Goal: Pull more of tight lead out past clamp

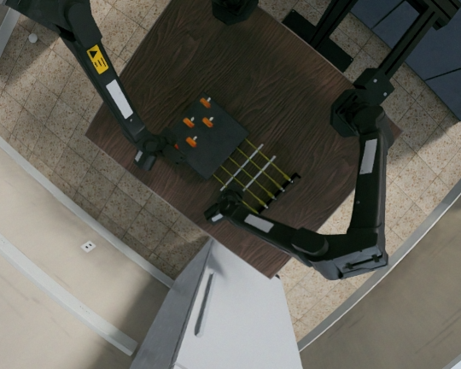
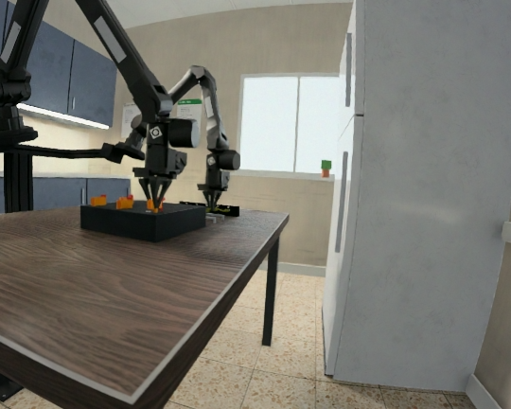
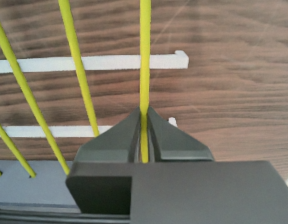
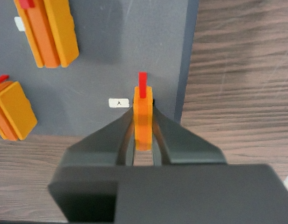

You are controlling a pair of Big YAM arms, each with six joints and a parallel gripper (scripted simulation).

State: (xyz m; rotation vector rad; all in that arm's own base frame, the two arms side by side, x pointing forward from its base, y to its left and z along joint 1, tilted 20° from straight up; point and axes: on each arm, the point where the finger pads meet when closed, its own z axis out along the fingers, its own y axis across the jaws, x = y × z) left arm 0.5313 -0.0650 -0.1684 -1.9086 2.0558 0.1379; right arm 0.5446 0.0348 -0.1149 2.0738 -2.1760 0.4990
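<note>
The orange handle lies 20 mm to the left of my right hand and 10 mm below it.
</note>
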